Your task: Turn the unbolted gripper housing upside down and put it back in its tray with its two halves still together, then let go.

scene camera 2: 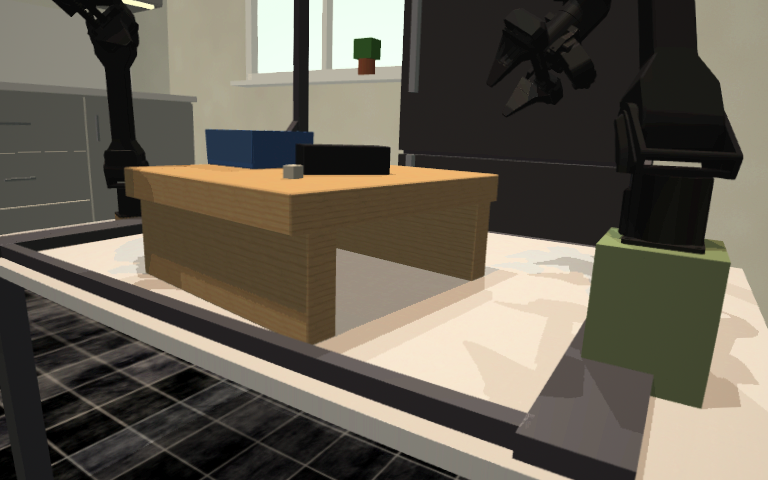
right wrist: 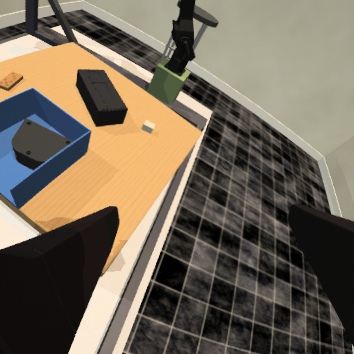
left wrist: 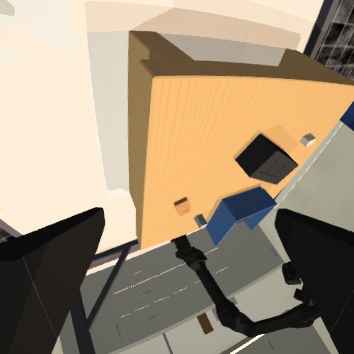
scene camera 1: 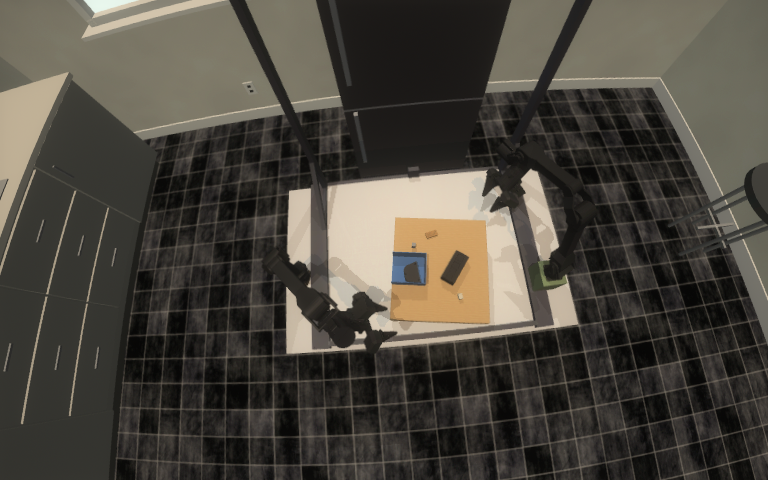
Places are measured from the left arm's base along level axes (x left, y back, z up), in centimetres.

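Pixels of known places: left gripper, fingertip midpoint: (scene camera 2: 496,101) (left wrist: 191,216) (scene camera 1: 486,204); right gripper, fingertip midpoint: (scene camera 2: 105,21) (right wrist: 203,213) (scene camera 1: 391,320); left arm's base, origin of the base link: (scene camera 2: 662,242) (right wrist: 174,68) (scene camera 1: 552,272); right arm's base, origin of the base link: (scene camera 2: 132,214) (left wrist: 178,236) (scene camera 1: 301,276).
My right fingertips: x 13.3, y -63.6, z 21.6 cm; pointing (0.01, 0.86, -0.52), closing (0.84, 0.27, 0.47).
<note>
Ahead of a thing's pixels: the offset from my right fingertips to its top centre.
The housing @[dx -17.6, dy +8.1, dz -14.9 cm] (scene camera 1: 411,272) (right wrist: 40,142), a dark grey rounded piece with small holes in its upper face, lies inside the blue tray @[dx -19.3, dy +7.4, dz -13.2 cm] (scene camera 1: 425,268) (scene camera 2: 252,148) (left wrist: 225,215) (right wrist: 60,162). The tray walls hide it in scene camera 2 and the left wrist view. The seam between its halves is too small to tell. My left gripper (scene camera 1: 488,202) (scene camera 2: 497,100) (left wrist: 191,216) is open and empty, high beyond the stand's upper right corner in scene camera 1. My right gripper (scene camera 1: 390,321) (right wrist: 203,213) is open and empty, near the stand's lower left corner there.
The wooden stand (scene camera 1: 441,311) (scene camera 2: 226,266) (left wrist: 190,125) also bears a black box @[dx -18.3, dy +24.2, dz -14.8 cm] (scene camera 1: 454,267) (scene camera 2: 345,159) (left wrist: 265,160) (right wrist: 101,97) right of the tray, a brown block @[dx -32.8, dy +17.7, dz -17.8 cm] (scene camera 1: 431,234) (left wrist: 182,206) (right wrist: 11,80) and two small cubes @[dx -28.7, dy +10.2, dz -16.2 cm] (scene camera 1: 414,245) @[dx -7.7, dy +24.9, dz -17.1 cm] (scene camera 1: 459,296). Dark rails edge the white table.
</note>
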